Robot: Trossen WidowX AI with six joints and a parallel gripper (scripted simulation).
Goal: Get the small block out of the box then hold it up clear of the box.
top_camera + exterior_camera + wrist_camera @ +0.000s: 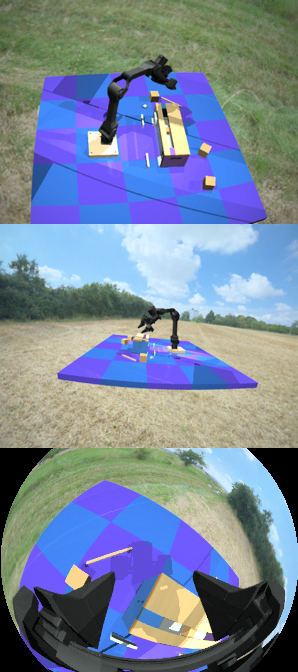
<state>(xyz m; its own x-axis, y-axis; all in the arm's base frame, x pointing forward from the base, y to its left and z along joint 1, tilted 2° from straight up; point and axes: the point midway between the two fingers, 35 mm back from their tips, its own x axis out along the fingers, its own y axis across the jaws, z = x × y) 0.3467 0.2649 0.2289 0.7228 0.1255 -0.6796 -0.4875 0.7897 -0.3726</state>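
My gripper tip is 50 mm past the clear-fronted wooden box, 230 mm to the left of it and 160 mm above it. Round my gripper tip: thin stick: 60 mm ahead, 100 mm to the left, 220 mm below; then block: 30 mm behind, 230 mm to the right, 140 mm below.
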